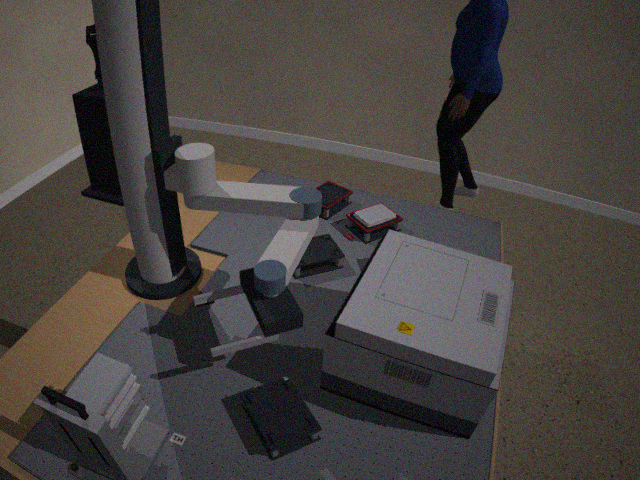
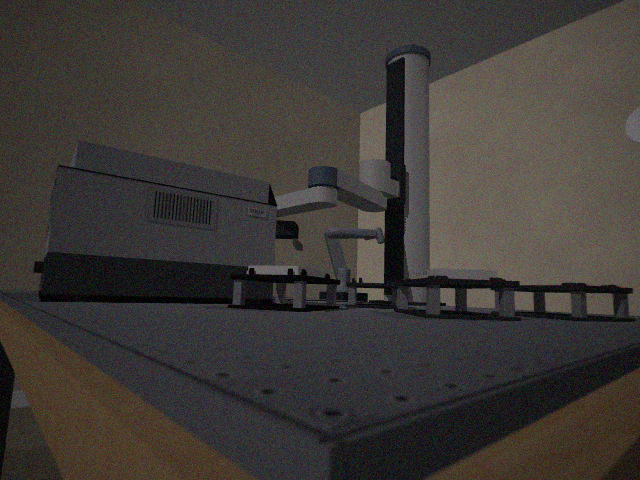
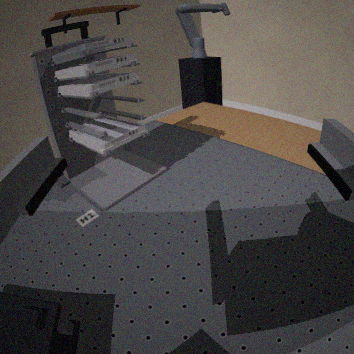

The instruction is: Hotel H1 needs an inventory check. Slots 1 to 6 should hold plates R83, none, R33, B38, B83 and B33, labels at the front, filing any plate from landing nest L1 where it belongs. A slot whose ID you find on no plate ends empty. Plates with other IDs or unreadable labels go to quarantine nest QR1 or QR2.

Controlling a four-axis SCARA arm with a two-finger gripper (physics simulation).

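Note:
Hotel H1 (image 1: 85,413) (image 3: 47,107) stands beside the H1 tag (image 1: 177,439) (image 3: 87,218). It holds three pale plates in its upper levels and one pale plate (image 3: 90,139) low down; two levels between look empty. Small dark labels show on the upper plates' front edges, too blurred to read. My gripper (image 1: 204,326) (image 3: 183,137) is open and empty above the deck, apart from the hotel. A pale plate (image 1: 374,215) (image 2: 462,273) lies on a red-rimmed nest (image 1: 361,226); the other red-rimmed nest (image 1: 333,193) (image 2: 573,288) is empty. Another pale plate (image 2: 271,269) lies on a nest by the instrument.
A large grey lidded instrument (image 1: 429,289) (image 2: 155,222) stands on the deck. Dark empty nests (image 1: 320,251) (image 1: 281,415) stand near it. The arm's column (image 1: 124,129) (image 2: 416,155) rises at the deck's edge. A person (image 1: 475,62) stands beyond the table. A small robot arm on a black pedestal (image 3: 201,80) stands behind.

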